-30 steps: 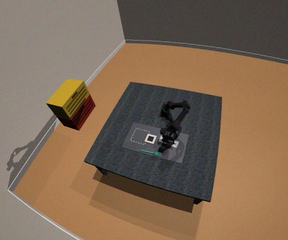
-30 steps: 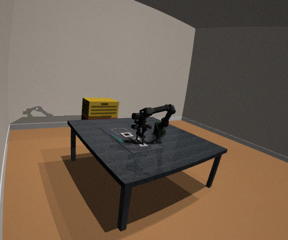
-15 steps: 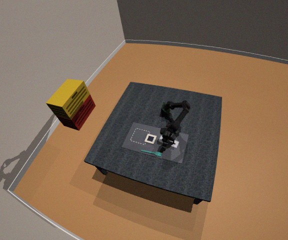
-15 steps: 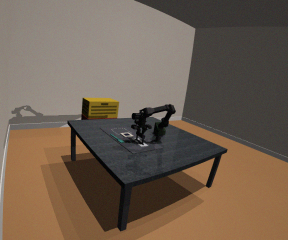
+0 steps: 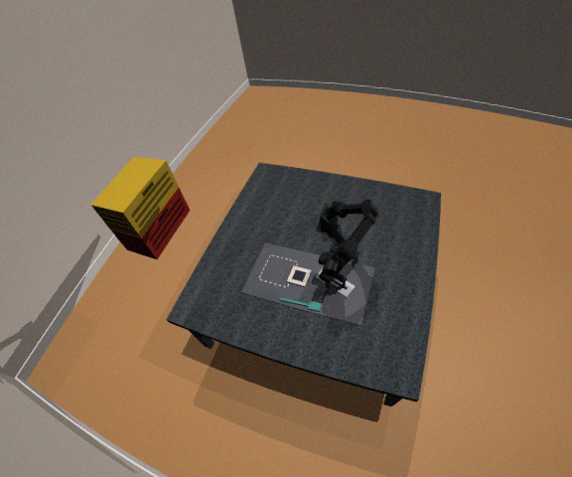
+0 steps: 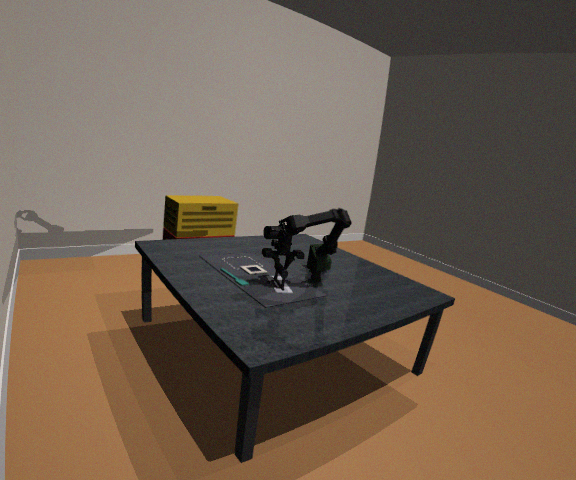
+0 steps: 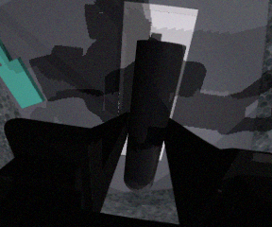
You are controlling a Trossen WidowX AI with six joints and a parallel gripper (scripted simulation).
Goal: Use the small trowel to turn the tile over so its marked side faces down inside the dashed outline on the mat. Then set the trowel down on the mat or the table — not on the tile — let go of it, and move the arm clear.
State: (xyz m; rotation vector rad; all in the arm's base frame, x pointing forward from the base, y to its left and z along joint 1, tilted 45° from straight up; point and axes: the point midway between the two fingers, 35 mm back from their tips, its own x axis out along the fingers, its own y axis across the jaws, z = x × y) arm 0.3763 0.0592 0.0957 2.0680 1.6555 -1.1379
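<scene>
The grey mat is 130 mm to the right of my gripper tip, 80 mm below it and 20 mm ahead of it. The rest, counted from my gripper tip: tile 190 mm to the right, 60 mm below, 10 mm ahead; then teal trowel 160 mm ahead, 120 mm to the right, 60 mm below.
</scene>
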